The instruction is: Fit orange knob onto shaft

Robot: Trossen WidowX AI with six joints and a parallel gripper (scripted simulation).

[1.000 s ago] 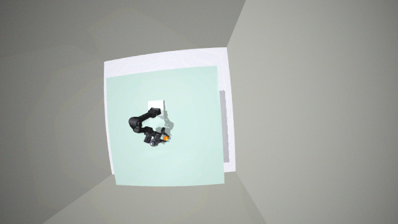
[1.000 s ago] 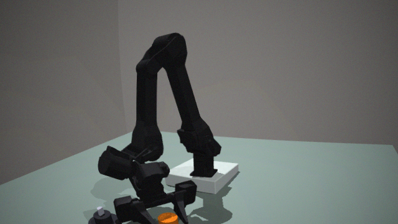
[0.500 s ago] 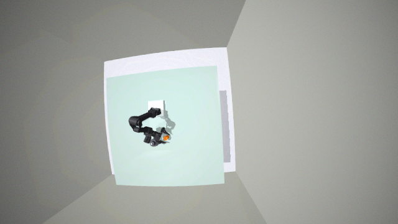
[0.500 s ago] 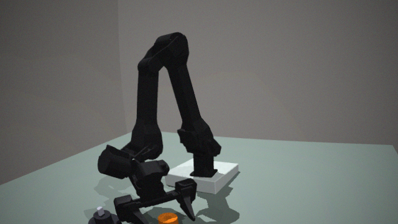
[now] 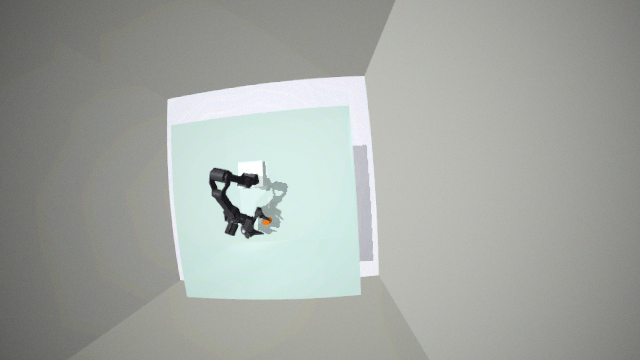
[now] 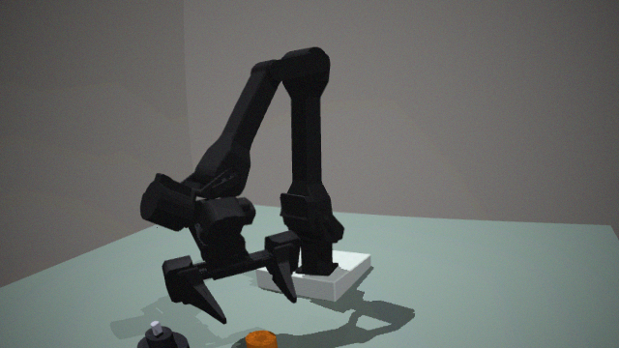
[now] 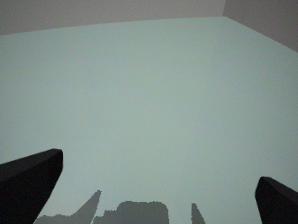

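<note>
Now: gripper tip 2 cm past the orange knob, 2 cm to the left of it and 7 cm above it. Also, from my gripper tip: dark round pedestal 18 cm to the right, 9 cm below.
</note>
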